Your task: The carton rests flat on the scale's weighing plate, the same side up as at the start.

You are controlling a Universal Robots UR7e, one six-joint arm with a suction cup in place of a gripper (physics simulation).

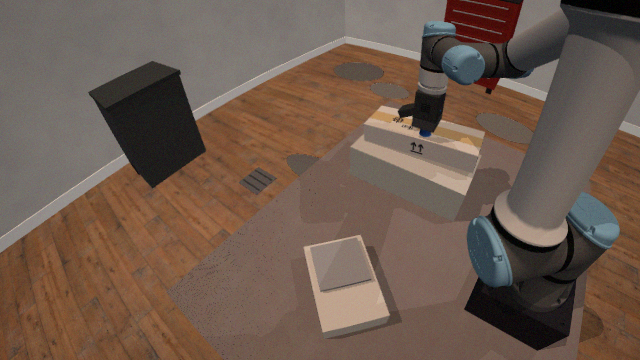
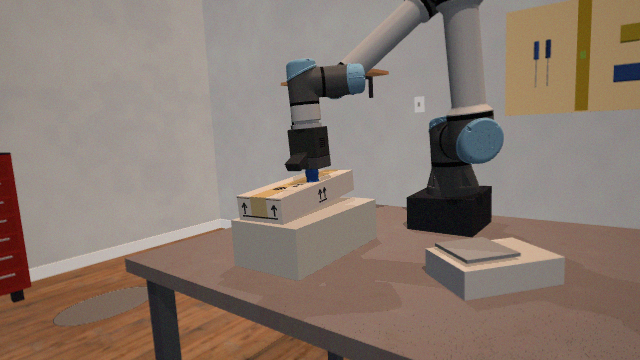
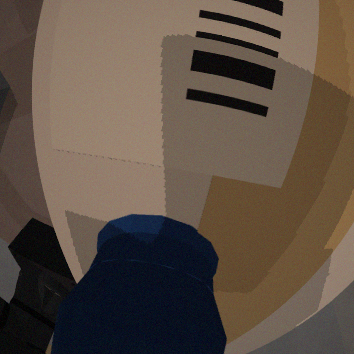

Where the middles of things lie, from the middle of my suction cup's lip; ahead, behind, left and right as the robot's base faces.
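My suction cup is 10 mm short of the long white carton [image 1: 458, 146], 30 mm to the left of it and 40 mm above it. Going by their middles, the long white carton is the nearest to my suction cup of the things named here. The scale [image 2: 474, 268] is 10 mm ahead of my suction cup, 160 mm below it and 440 mm to the left of it; going by their middles, of the things named here the scale is the farthest from my suction cup. As for the pale block [image 1: 439, 188], it is 10 mm ahead of my suction cup, 10 mm to the right of it and 140 mm below it.
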